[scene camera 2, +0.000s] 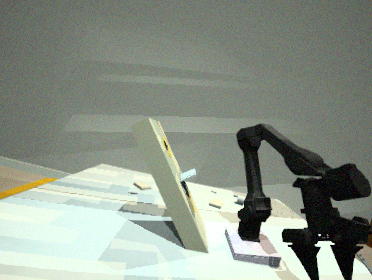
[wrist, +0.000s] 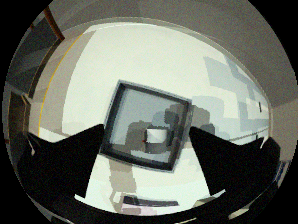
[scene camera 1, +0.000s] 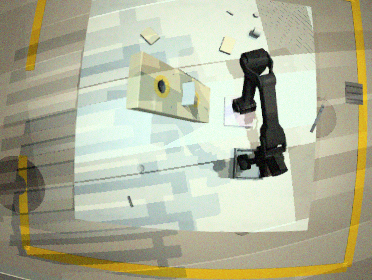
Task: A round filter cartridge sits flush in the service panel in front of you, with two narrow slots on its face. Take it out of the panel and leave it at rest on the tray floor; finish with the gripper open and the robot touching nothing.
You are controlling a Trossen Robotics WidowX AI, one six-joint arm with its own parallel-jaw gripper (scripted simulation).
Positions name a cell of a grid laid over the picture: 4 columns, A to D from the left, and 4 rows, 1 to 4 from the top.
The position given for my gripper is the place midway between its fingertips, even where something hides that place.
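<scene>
There's a tan service panel (scene camera 2: B2), and scene camera 1 has it in view as well, the panel (scene camera 1: B2). There's also a tray (wrist: B2). My gripper (wrist: B3) is open and holds nothing.
</scene>
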